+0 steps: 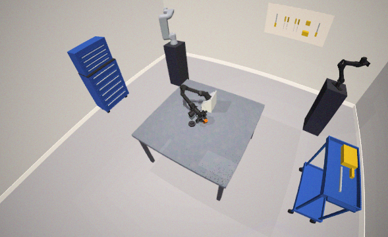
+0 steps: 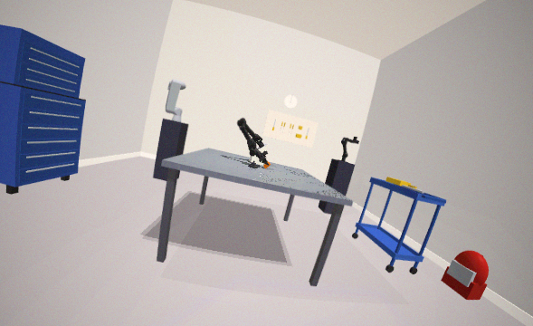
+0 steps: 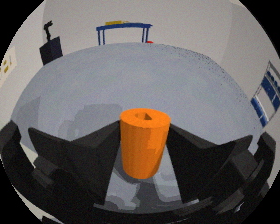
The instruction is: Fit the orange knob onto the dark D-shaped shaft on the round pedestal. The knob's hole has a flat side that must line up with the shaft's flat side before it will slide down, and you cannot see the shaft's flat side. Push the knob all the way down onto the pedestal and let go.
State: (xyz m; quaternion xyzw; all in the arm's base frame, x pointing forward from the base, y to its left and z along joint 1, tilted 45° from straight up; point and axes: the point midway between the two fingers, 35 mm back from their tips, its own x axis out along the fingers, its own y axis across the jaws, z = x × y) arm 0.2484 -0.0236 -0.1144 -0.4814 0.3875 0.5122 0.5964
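Now: gripper tip 2 cm to the left of the orange knob and 1 cm above it. Also, from my gripper tip: dark round pedestal 9 cm ahead, 15 cm to the right, 1 cm below.
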